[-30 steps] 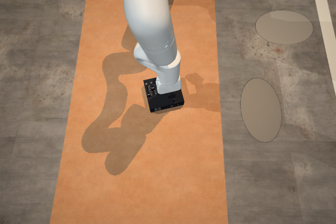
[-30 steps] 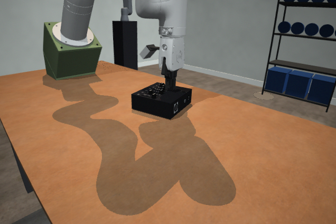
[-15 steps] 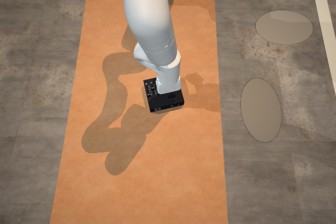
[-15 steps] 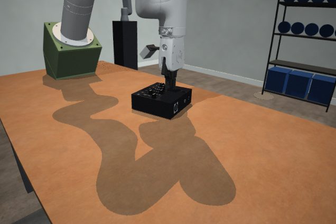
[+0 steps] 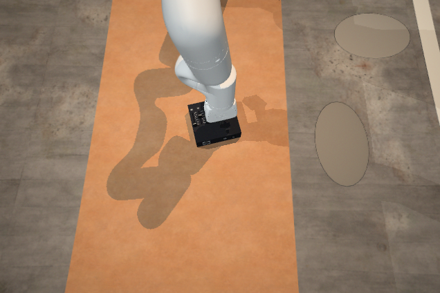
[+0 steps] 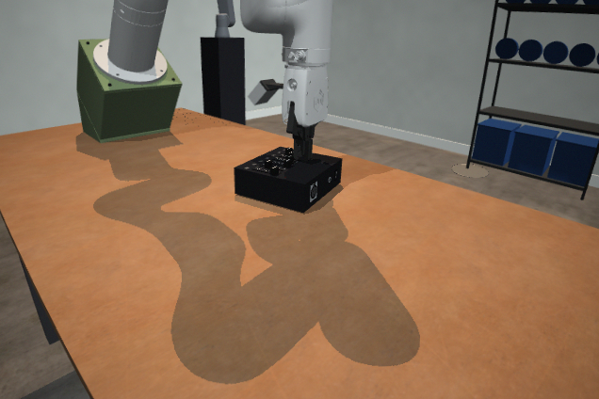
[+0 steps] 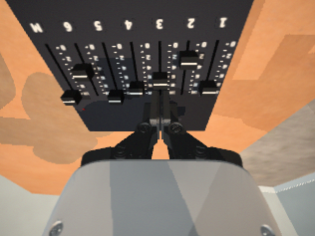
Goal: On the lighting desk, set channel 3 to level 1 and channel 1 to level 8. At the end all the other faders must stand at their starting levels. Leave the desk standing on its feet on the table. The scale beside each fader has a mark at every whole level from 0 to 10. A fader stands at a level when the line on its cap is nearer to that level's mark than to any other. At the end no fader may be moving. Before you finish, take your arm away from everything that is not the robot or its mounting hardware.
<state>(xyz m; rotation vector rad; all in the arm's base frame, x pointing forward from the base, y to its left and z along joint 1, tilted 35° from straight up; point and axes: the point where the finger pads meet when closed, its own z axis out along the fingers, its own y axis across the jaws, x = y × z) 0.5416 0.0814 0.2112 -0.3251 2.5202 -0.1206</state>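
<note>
My hand is 50 mm past the channel 2 cap, 10 mm to the right of it and 20 mm above it. The rest, counted from my hand: channel 3 cap: 20 mm behind, 10 mm to the right, 20 mm below; channel 1 cap: 30 mm behind, 40 mm to the left, 20 mm below.
</note>
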